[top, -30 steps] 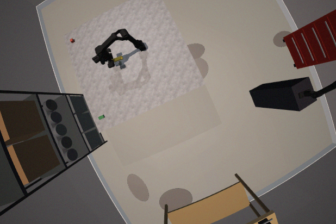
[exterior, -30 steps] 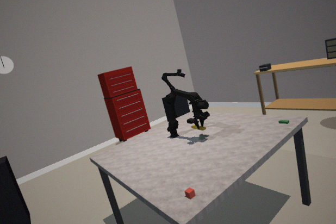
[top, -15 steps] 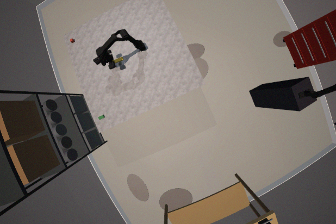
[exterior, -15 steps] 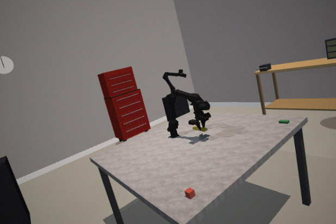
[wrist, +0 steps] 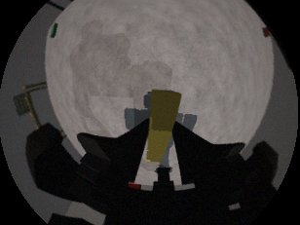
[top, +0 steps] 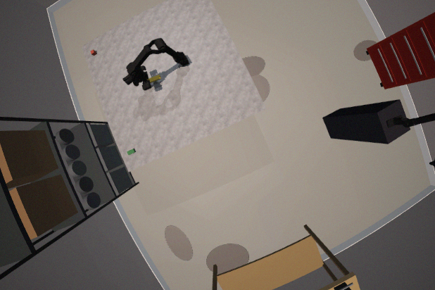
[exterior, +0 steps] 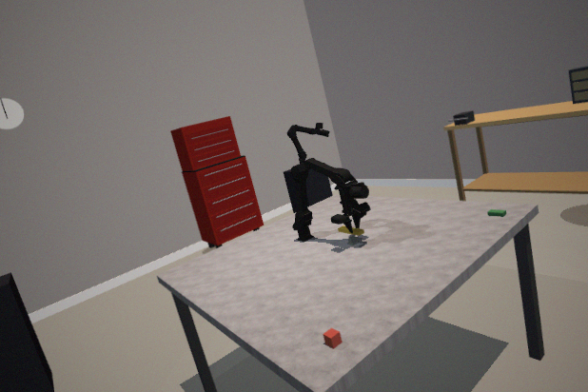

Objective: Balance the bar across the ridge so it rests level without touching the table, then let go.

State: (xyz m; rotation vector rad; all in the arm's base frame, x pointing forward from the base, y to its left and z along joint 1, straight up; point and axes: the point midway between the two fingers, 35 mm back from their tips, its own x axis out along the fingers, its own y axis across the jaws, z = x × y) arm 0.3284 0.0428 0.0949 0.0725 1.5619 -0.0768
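Right now my gripper tip is 3 cm past the yellow bar. Also, from my gripper tip: small red cube: 54 cm to the right, 41 cm ahead, 4 cm below; then small green block: 46 cm to the left, 41 cm ahead, 5 cm below.
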